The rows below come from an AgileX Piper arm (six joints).
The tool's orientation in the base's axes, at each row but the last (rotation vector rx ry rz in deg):
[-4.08, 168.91, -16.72]
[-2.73, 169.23, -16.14]
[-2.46, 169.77, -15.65]
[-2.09, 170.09, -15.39]
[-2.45, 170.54, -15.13]
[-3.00, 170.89, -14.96]
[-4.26, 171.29, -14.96]
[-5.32, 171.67, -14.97]
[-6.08, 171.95, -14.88]
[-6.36, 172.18, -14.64]
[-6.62, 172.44, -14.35]
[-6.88, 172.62, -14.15]
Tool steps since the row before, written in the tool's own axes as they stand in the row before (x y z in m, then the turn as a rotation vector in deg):
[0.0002, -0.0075, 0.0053, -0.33, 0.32, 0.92]
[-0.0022, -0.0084, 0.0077, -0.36, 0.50, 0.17]
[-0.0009, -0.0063, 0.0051, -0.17, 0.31, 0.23]
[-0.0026, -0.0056, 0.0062, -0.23, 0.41, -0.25]
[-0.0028, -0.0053, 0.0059, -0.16, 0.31, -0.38]
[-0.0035, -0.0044, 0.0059, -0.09, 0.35, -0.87]
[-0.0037, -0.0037, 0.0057, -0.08, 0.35, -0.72]
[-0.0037, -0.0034, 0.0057, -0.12, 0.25, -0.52]
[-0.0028, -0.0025, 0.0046, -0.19, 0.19, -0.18]
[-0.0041, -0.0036, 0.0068, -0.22, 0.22, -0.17]
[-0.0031, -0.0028, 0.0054, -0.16, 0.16, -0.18]
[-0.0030, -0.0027, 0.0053, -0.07, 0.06, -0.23]
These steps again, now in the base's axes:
[0.0010, -0.0084, -0.0037, 0.48, 0.16, -0.89]
[0.0036, -0.0096, -0.0055, 0.38, 0.48, -0.20]
[0.0018, -0.0071, -0.0036, 0.20, 0.27, -0.25]
[0.0036, -0.0065, -0.0046, 0.18, 0.46, 0.20]
[0.0038, -0.0061, -0.0044, 0.09, 0.38, 0.34]
[0.0044, -0.0052, -0.0045, -0.05, 0.50, 0.80]
[0.0046, -0.0044, -0.0044, -0.04, 0.47, 0.65]
[0.0046, -0.0040, -0.0045, 0.04, 0.34, 0.48]
[0.0035, -0.0030, -0.0037, 0.15, 0.23, 0.17]
[0.0052, -0.0043, -0.0056, 0.18, 0.26, 0.15]
[0.0039, -0.0034, -0.0045, 0.13, 0.20, 0.17]
[0.0038, -0.0032, -0.0044, 0.04, 0.10, 0.22]

